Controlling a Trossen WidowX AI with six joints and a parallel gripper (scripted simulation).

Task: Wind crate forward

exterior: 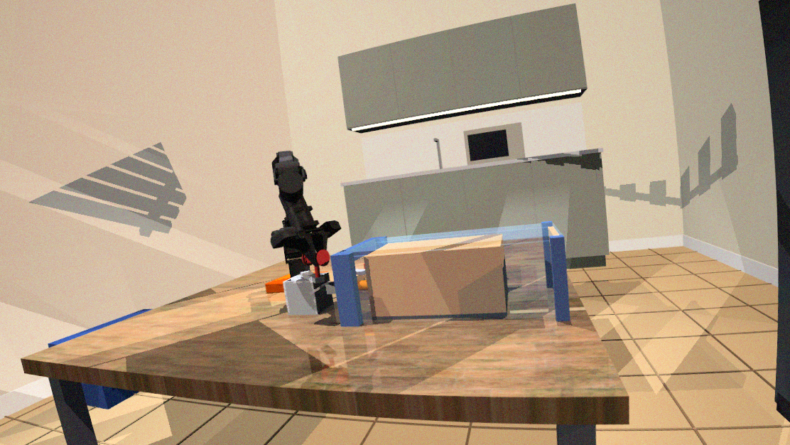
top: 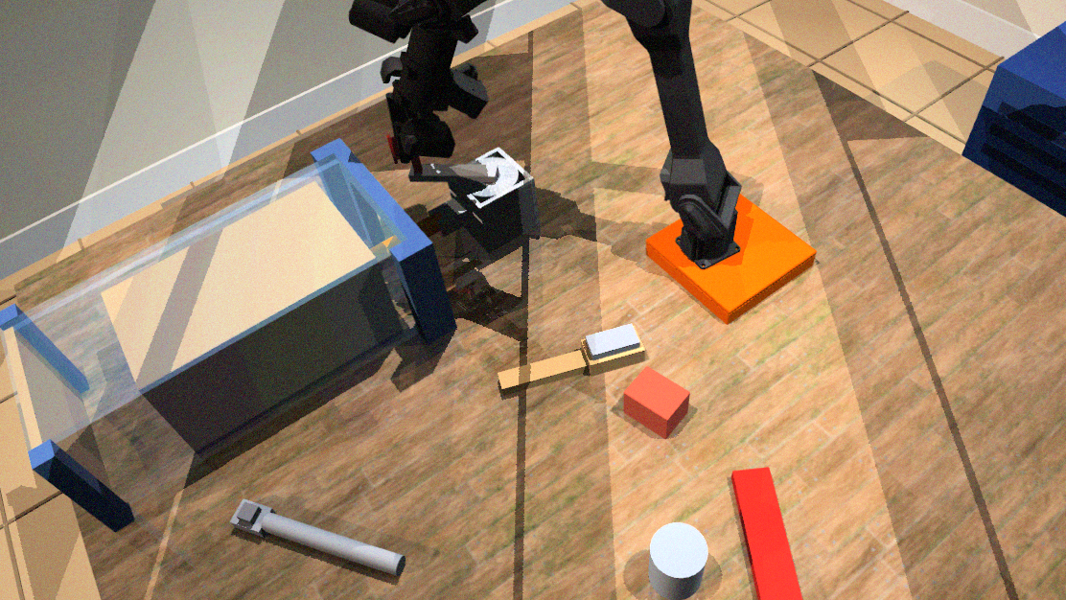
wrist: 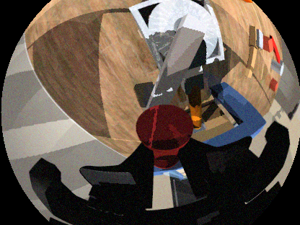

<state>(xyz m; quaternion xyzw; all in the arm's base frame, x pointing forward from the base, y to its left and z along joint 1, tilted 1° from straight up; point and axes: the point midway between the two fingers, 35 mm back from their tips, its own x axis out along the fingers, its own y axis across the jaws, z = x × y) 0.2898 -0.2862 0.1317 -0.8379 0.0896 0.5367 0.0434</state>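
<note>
Now: gripper tip 50 mm past the winch handle, 30 mm above it and 20 mm to the right of it. Also, from my gripper tip: red knob 20 mm behind; grey winch 110 mm behind, 100 mm below, 50 mm to the left; clear-panelled cubby 300 mm ahead, 100 mm to the left, 20 mm below.
</note>
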